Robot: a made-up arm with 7 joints.
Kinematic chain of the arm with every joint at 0, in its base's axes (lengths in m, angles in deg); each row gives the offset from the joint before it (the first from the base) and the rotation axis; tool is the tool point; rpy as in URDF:
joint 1: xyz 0 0 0.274 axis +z
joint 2: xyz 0 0 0 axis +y
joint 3: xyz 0 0 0.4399 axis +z
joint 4: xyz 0.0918 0 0 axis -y
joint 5: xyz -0.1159 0 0.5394 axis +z
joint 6: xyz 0 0 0 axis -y
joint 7: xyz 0.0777 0 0 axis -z
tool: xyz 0 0 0 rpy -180 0 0
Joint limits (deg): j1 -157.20..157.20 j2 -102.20..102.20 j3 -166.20..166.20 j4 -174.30..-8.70 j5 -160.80..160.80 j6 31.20..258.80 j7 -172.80..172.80
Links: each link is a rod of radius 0.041 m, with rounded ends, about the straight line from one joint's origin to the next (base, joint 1, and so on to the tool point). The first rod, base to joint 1, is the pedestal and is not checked.
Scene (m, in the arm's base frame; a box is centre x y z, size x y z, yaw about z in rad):
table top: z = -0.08
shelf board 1: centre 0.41 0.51 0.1 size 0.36 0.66 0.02 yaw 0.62
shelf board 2: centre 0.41 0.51 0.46 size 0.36 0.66 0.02 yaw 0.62
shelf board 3: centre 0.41 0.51 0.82 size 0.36 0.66 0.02 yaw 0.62
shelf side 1: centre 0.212 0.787 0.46 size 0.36 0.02 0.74 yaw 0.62
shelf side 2: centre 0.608 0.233 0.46 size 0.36 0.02 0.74 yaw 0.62
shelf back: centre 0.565 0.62 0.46 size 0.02 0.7 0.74 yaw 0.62
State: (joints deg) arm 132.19 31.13 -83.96 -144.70 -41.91 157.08 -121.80
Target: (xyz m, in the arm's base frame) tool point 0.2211 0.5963 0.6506
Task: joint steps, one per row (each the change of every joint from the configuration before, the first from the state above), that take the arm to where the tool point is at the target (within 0.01 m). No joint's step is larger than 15 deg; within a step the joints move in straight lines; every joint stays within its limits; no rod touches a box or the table.
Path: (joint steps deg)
1: -0.60 8.75 -14.36 -9.87 -11.68 6.88 -8.41
2: -0.61 8.76 -14.36 -9.86 -11.68 6.88 -8.41
3: -0.60 8.75 -14.36 -9.87 -11.67 6.88 -8.41
4: 6.71 7.61 -4.77 8.60 13.56 8.52 -2.29
5: 6.70 7.61 -4.77 8.61 13.57 8.53 -2.28
6: 6.71 7.61 -4.77 8.60 13.57 8.52 -2.28
7: 6.70 7.61 -4.77 8.61 13.56 8.52 -2.28
8: -0.40 -11.98 8.51 5.14 -3.95 -11.84 8.59
9: -0.40 -11.97 8.51 5.14 -3.95 -11.84 8.59
10: -0.41 -11.98 8.51 5.14 -3.95 -11.83 8.59
11: -0.40 -11.98 8.50 5.14 -3.96 -11.84 8.59

